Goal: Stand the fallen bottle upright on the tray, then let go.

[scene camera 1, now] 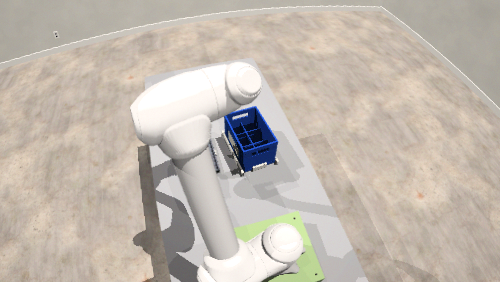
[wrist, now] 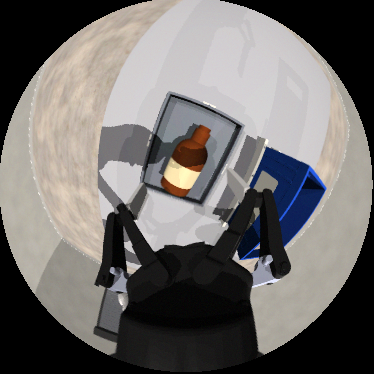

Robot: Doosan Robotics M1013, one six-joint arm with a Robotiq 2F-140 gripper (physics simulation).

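Places are measured from the arm's base along level axes (x ahead, y left, z up), in centimetres.
Where they show: gripper, between the fingertips: [wrist: 185, 182].
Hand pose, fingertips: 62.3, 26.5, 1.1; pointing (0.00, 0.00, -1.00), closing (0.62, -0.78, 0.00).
Things, the pixels of their centre, and the offset from my fingertips, as dx, dy, dz. "spot": a spot on its surface instead. Level surfaces: height alone.
- brown bottle, middle of its body: [wrist: 188, 158] +2.1, +0.3, -7.7
- grey tray, a spot on its surface: [wrist: 175, 112] spot: +9.9, +7.8, -11.4
- blue crate, middle of its body: [wrist: 275, 205] [scene camera 1: 249, 138] +4.4, -28.2, -3.1
- grey table, height of its surface: dz -11.9
A brown bottle [wrist: 186, 156] with a cream label lies on its side in the grey tray [wrist: 175, 112] in the wrist view. Its neck points up and slightly right in that view, and its base is near the tray's lower edge. In scene camera 1, the arm hides the bottle, and a dark edge of the tray [scene camera 1: 215, 159] shows beside the arm. My gripper [wrist: 185, 182] is open and empty. Its fingers are spread to either side of the bottle's base end in the wrist view, apart from the bottle. The gripper is hidden in scene camera 1.
A blue crate [scene camera 1: 260, 159] [wrist: 287, 182] with compartments stands close beside the tray, within pale holder rails [scene camera 1: 241, 172] [wrist: 261, 150]. The arm's base stands on a green plate [scene camera 1: 311, 257] at the near end of the grey table [scene camera 1: 320, 192].
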